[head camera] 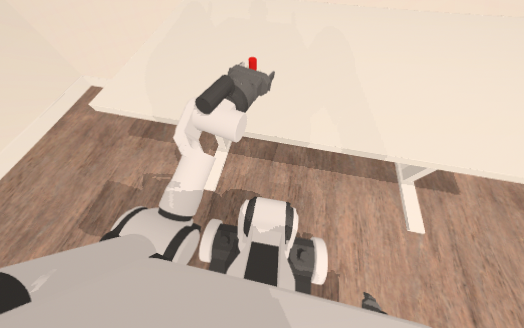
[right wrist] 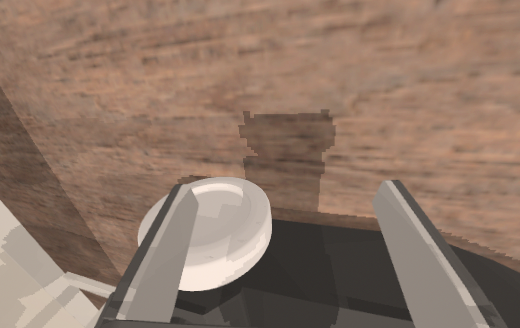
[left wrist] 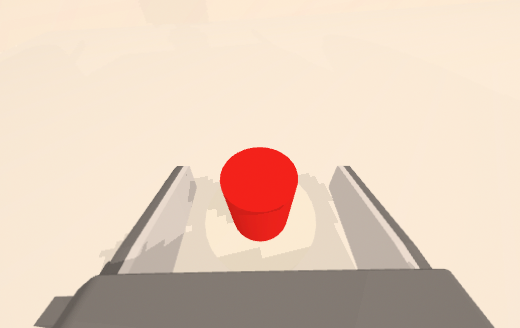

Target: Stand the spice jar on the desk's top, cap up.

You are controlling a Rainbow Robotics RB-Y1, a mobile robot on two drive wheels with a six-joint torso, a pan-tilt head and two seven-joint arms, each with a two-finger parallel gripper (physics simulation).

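Places are measured from the robot's base along level axes (x ahead, y left, z up), in centimetres.
Pixels of known places: left gripper, fingertip midpoint: (head camera: 258, 69); right gripper, fingertip midpoint: (right wrist: 282, 193).
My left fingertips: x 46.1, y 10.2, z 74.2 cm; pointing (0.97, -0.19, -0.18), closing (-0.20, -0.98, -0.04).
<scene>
Behind a point stands the place of what it marks.
The spice jar (head camera: 252, 64) @[x 41.7, y 10.9, z 78.5 cm] (left wrist: 260, 192) @[x 42.2, y 11.2, z 79.1 cm] has a red cap and a cream body that blends with the pale desk (head camera: 400, 100) @[x 42.5, y -31.9, z 72.1 cm]. In the left wrist view the cap's round top faces the camera, with the pale shoulder of the body around its base. The jar looks upright, cap up, on the desk top. My left gripper (head camera: 258, 70) @[x 46.1, y 10.2, z 74.2 cm] (left wrist: 263, 176) @[x 46.1, y 10.2, z 74.2 cm] is open, its fingers on either side of the jar with gaps to both. In the head view the gripper hides the jar's body. My right gripper (right wrist: 282, 193) @[x -14.3, y -42.3, z 21.7 cm] is open and empty, away from the desk, over the base and floor.
The desk's front edge runs across the head view, with white legs (head camera: 413, 210) below it. My wheeled base (head camera: 262, 260) stands on the wood floor (head camera: 350, 200) @[x 36.9, y -49.9, z 0.1 cm] in front of the desk. A white wheel (right wrist: 225, 215) shows behind one right finger.
</scene>
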